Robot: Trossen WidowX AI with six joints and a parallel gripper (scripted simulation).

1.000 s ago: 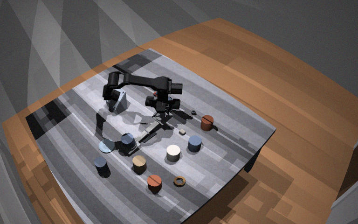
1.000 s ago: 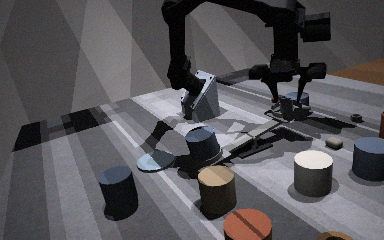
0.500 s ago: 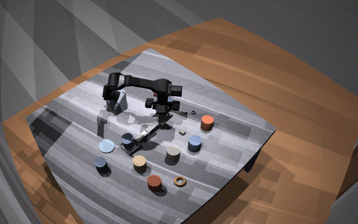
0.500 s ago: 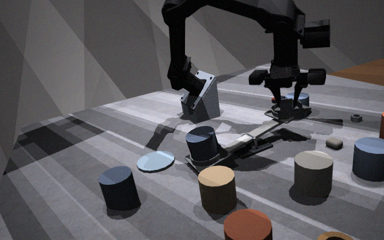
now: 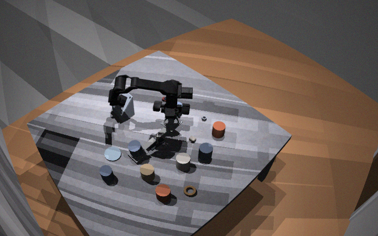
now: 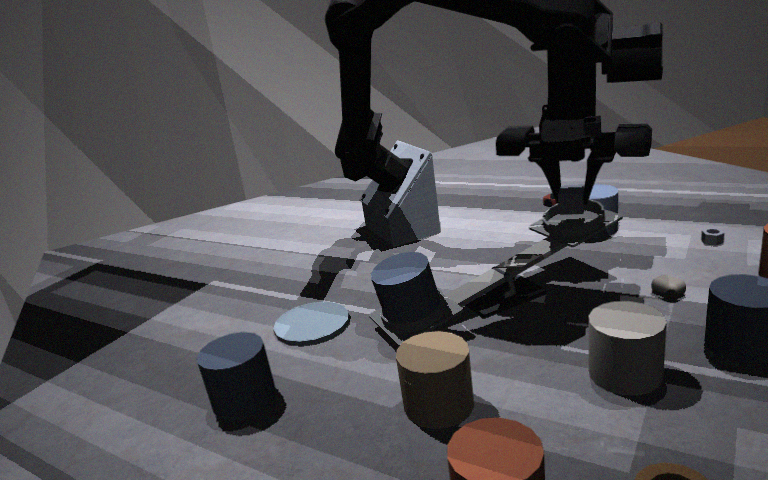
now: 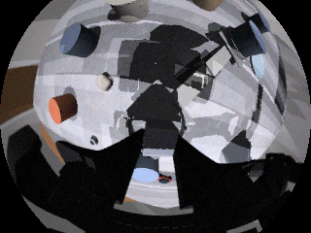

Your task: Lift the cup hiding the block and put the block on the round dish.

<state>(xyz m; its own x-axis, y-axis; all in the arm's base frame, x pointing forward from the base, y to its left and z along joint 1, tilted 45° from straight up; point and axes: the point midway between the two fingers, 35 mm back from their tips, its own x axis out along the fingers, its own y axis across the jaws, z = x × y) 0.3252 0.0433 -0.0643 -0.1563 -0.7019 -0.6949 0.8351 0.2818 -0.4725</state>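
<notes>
The round light-blue dish is 14 cm behind my gripper tip, 34 cm to the right of it and 10 cm below it. Also, from my gripper tip: dark lump (13 cm ahead, 3 cm to the left, 9 cm below); then small nut (8 cm ahead, 20 cm to the left, 9 cm below); then grey block (1 cm above).
</notes>
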